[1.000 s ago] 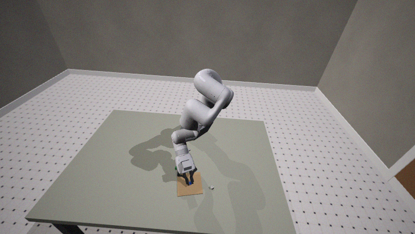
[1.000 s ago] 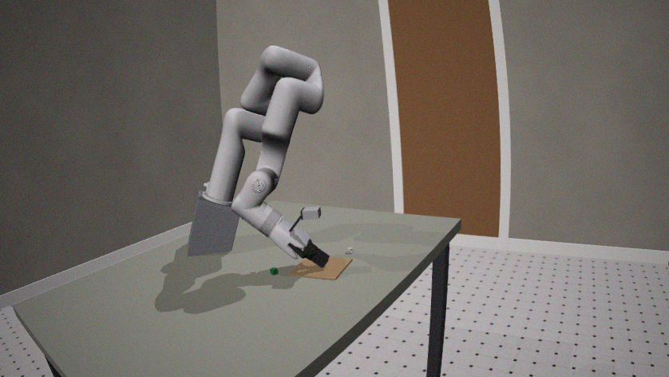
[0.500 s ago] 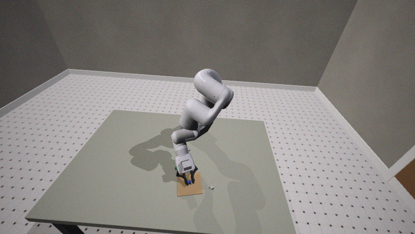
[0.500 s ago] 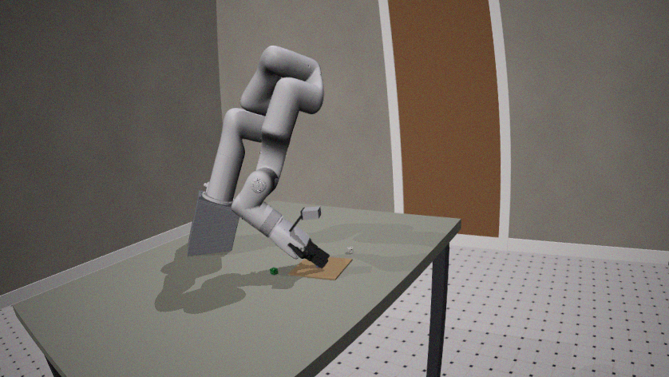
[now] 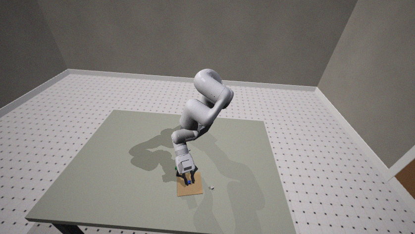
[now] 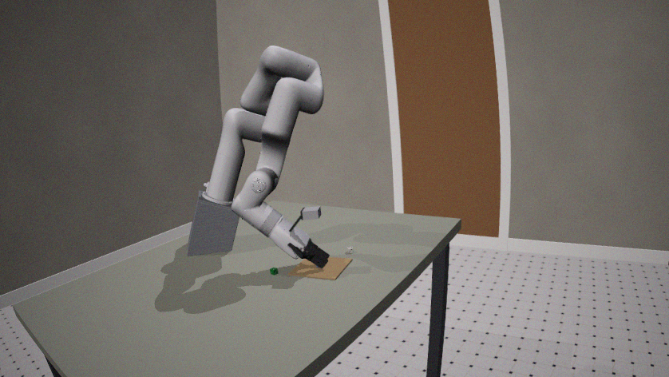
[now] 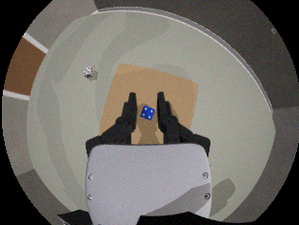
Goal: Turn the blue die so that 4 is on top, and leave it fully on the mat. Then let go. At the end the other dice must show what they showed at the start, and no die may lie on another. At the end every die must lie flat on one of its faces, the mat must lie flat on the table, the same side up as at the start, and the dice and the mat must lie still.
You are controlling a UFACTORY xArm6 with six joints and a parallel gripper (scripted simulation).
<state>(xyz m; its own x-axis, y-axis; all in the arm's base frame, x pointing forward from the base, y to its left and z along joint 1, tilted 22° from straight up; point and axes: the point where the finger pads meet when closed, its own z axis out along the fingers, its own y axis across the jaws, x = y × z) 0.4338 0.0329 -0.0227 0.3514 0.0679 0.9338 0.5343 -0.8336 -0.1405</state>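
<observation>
My gripper is now 20 mm above the blue die. Round my hand: white die 130 mm to the left, 20 mm below; then tan mat 30 mm below; then green die 80 mm behind, 100 mm to the right, 20 mm below.
</observation>
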